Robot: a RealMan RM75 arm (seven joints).
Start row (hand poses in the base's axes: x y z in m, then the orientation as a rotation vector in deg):
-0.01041 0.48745 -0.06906 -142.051 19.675 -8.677
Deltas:
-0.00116 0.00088 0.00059 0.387 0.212 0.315
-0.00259 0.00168 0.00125 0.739 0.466 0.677
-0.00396 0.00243 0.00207 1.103 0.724 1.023
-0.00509 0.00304 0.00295 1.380 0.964 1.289
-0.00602 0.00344 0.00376 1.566 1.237 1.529
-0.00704 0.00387 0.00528 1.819 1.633 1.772
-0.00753 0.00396 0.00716 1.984 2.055 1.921
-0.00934 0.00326 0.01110 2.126 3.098 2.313
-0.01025 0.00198 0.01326 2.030 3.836 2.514
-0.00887 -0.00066 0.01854 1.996 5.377 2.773
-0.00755 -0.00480 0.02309 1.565 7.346 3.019
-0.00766 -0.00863 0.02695 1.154 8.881 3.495
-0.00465 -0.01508 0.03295 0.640 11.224 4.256
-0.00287 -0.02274 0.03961 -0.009 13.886 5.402
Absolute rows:
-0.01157 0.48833 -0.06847 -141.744 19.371 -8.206
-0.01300 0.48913 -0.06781 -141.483 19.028 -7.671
-0.01437 0.48988 -0.06699 -141.206 18.706 -7.138
-0.01550 0.49049 -0.06611 -141.001 18.476 -6.678
-0.01643 0.49089 -0.06530 -140.886 18.293 -6.207
-0.01745 0.49132 -0.06378 -140.721 18.157 -5.571
-0.01794 0.49141 -0.06190 -140.633 18.149 -4.959
-0.01975 0.49071 -0.05796 -140.673 18.096 -3.489
-0.02066 0.48943 -0.05580 -140.881 18.153 -2.516
-0.01928 0.48679 -0.05052 -141.116 18.469 -0.516
-0.01796 0.48265 -0.04597 -141.762 18.976 1.948
-0.01807 0.47882 -0.04211 -142.346 19.015 3.984
-0.01506 0.47237 -0.03611 -143.085 19.024 7.141
-0.01328 0.46471 -0.02945 -143.950 18.672 10.860

